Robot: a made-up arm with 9 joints. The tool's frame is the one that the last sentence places. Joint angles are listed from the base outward.
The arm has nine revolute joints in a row. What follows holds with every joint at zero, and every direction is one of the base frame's.
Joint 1 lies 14.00 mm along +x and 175.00 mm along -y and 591.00 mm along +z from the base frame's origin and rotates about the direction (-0.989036, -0.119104, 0.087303).
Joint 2 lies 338.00 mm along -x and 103.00 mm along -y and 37.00 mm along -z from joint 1 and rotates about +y.
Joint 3 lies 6.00 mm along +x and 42.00 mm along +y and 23.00 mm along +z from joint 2 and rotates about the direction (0.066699, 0.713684, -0.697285).
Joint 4 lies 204.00 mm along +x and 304.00 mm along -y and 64.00 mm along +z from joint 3 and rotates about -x.
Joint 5 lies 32.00 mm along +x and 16.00 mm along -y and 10.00 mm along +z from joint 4 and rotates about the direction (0.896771, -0.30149, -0.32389).
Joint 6 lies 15.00 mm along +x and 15.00 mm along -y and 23.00 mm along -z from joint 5 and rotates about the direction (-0.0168, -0.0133, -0.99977).
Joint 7 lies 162.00 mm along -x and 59.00 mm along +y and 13.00 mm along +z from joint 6 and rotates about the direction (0.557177, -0.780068, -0.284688).
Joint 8 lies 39.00 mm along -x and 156.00 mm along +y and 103.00 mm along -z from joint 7 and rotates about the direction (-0.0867, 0.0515, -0.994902).
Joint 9 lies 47.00 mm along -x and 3.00 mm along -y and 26.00 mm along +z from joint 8 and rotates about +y.
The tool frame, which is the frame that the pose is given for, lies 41.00 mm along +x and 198.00 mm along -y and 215.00 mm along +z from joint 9; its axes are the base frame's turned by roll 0.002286, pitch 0.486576 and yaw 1.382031 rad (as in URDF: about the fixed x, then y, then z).
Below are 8 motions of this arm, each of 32 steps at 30 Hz.
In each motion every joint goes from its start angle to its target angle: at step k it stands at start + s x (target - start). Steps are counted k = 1, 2, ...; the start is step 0. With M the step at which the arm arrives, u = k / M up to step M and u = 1 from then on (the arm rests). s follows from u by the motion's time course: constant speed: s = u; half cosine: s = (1 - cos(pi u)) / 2; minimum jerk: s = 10 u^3 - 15 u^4 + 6 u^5.
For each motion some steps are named. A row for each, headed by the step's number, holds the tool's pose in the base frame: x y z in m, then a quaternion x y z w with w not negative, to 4 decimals.
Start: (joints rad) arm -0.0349 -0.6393 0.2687 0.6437 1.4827 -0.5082 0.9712 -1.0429 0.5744
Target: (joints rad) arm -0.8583 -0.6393 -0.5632 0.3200 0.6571 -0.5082 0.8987 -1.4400 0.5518
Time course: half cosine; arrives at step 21
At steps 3, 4, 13, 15, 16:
3: -0.4308 -0.6434 0.6967 -0.5825 -0.5315 0.4354 0.4343
4: -0.4310 -0.6434 0.6940 -0.5865 -0.5323 0.4345 0.4288
13: -0.4686 -0.6235 0.6425 -0.6862 -0.5200 0.3824 0.3354
15: -0.4850 -0.6132 0.6288 -0.7151 -0.5071 0.3627 0.3162
16: -0.4926 -0.6079 0.6227 -0.7279 -0.5000 0.3536 0.3084

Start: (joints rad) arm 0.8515 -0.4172 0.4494 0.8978 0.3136 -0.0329 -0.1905 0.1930 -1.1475
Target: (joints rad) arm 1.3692 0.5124 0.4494 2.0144 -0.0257 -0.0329 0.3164 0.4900 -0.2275
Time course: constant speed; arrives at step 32
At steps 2, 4, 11, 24, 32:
2: -0.5796 -0.3538 0.7477 -0.9267 0.1484 0.2333 0.2545
4: -0.5708 -0.3377 0.7539 -0.9267 0.2040 0.2199 0.2263
11: -0.5380 -0.2930 0.7687 -0.9059 0.3758 0.1576 0.1150
24: -0.4829 -0.2411 0.7942 0.7985 -0.5899 -0.0141 0.1190
32: -0.4517 -0.2107 0.8156 0.7022 -0.6589 0.0663 0.2615

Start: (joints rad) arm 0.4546 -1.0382 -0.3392 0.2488 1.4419 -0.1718 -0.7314 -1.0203 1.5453
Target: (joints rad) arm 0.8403 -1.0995 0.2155 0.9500 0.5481 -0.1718 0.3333 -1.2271 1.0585
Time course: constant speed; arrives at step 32
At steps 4, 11, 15, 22, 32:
4: -0.3375 -0.0480 0.8388 -0.6996 0.4822 0.5109 0.1306
11: -0.2975 -0.0693 0.8533 -0.7140 0.4864 0.4715 0.1770
15: -0.2815 -0.0829 0.8578 -0.7262 0.4903 0.4406 0.1950
22: -0.2639 -0.1064 0.8575 -0.7514 0.5014 0.3753 0.2075
32: -0.2540 -0.1369 0.8369 -0.7845 0.5295 0.2700 0.1770

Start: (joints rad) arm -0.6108 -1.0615 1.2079 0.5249 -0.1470 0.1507 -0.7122 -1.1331 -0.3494
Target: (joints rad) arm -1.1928 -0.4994 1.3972 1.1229 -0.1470 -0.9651 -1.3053 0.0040 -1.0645
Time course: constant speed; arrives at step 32
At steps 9, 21, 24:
9: -0.4002 -0.4295 0.3400 0.3277 0.0657 0.8416 0.4242
21: -0.3962 -0.4525 0.3959 0.2887 0.0814 0.9329 0.1993
24: -0.3789 -0.4596 0.4060 0.2616 0.0526 0.9540 0.1369

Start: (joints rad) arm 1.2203 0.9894 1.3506 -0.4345 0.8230 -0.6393 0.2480 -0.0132 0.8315
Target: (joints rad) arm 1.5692 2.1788 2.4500 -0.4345 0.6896 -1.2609 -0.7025 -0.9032 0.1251
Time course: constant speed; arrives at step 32
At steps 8, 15, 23, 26, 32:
8: -0.3316 -0.1417 1.0087 0.0183 0.4702 -0.2185 0.8549
15: -0.2285 -0.0941 0.9713 0.0857 0.5566 -0.3010 0.7696
23: -0.1225 -0.1049 0.9017 0.2035 0.5671 -0.3666 0.7090
26: -0.0916 -0.1239 0.8729 0.2482 0.5456 -0.3876 0.7004
32: -0.0488 -0.1797 0.8162 0.3211 0.4642 -0.4305 0.7043

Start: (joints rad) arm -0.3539 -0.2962 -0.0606 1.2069 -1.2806 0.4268 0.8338 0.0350 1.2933
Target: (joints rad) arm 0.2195 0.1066 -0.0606 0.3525 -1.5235 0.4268 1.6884 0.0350 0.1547
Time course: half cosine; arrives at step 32
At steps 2, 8, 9, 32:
2: -0.1433 -0.5463 0.6330 -0.3774 0.6785 0.0575 0.6276
8: -0.1568 -0.5119 0.6466 -0.4711 0.6276 0.1627 0.5982
9: -0.1624 -0.5046 0.6509 -0.4931 0.6112 0.1902 0.5891
32: -0.3092 -0.5675 0.7963 -0.6501 0.0357 0.6478 0.3955

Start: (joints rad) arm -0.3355 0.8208 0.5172 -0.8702 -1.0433 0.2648 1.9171 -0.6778 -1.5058
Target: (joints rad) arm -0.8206 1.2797 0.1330 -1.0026 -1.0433 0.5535 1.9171 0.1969 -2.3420
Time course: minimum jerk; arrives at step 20
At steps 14, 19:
14: -0.3634 -0.0306 0.3472 -0.5885 -0.0936 -0.3384 0.7282
19: -0.3328 0.0355 0.3663 -0.6169 -0.0074 -0.3460 0.7069

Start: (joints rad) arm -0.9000 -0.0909 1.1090 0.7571 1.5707 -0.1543 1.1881 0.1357 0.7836
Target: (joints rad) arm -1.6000 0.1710 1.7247 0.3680 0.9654 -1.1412 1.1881 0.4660 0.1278
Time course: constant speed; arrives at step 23
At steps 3, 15, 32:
3: -0.5679 -0.3168 0.3706 0.5698 -0.2287 -0.1307 0.7784
15: -0.7194 -0.3189 0.4863 0.7401 -0.0430 -0.1665 0.6502
32: -0.7790 -0.4220 0.5261 0.8378 0.0845 -0.1749 0.5103

